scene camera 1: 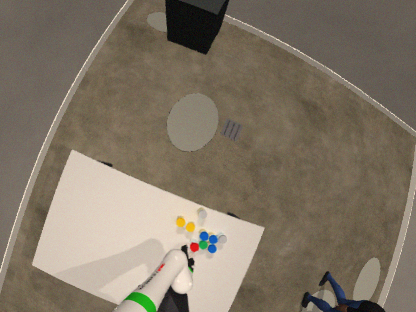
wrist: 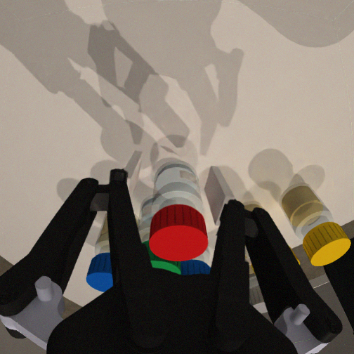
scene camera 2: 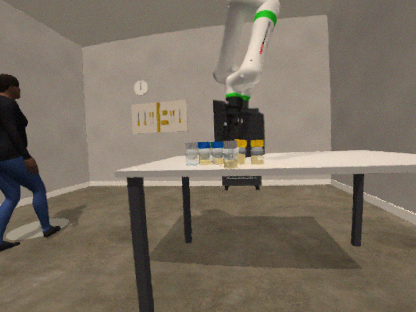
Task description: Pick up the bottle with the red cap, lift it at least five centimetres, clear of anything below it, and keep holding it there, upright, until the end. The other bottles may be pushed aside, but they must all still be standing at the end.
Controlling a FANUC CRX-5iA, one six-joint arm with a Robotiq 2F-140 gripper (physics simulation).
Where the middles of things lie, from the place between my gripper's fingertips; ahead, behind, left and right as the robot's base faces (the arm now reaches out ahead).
Labels:
I see my gripper 40 mm short of the red-capped bottle (wrist: 177, 230), 20 mm to the left of it and 10 mm below it. From my hand the other things lie so: green-capped bottle (wrist: 144, 217) (70 mm ahead, 70 mm to the right, 10 mm above).

